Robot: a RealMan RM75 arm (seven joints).
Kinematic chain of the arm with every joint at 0, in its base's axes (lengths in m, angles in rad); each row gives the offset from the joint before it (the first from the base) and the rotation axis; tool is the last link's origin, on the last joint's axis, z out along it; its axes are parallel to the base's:
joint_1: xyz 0 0 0.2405 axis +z
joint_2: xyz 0 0 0 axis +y
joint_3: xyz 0 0 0.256 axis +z
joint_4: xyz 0 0 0 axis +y
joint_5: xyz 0 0 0.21 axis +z
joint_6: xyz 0 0 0 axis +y
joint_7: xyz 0 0 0.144 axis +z
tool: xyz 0 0 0
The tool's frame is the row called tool.
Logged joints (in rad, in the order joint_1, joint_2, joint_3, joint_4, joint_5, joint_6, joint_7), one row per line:
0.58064 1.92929 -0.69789 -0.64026 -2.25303 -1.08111 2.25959
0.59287 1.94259 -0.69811 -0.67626 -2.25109 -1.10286 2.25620
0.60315 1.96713 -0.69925 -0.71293 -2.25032 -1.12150 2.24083
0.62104 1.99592 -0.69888 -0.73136 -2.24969 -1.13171 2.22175
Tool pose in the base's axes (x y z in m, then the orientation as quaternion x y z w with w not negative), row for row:
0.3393 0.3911 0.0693 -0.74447 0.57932 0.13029 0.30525
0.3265 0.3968 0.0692 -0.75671 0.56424 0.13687 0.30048
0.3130 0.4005 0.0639 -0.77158 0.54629 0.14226 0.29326
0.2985 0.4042 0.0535 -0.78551 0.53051 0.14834 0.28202
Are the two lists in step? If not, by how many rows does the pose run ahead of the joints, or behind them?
They are in step.
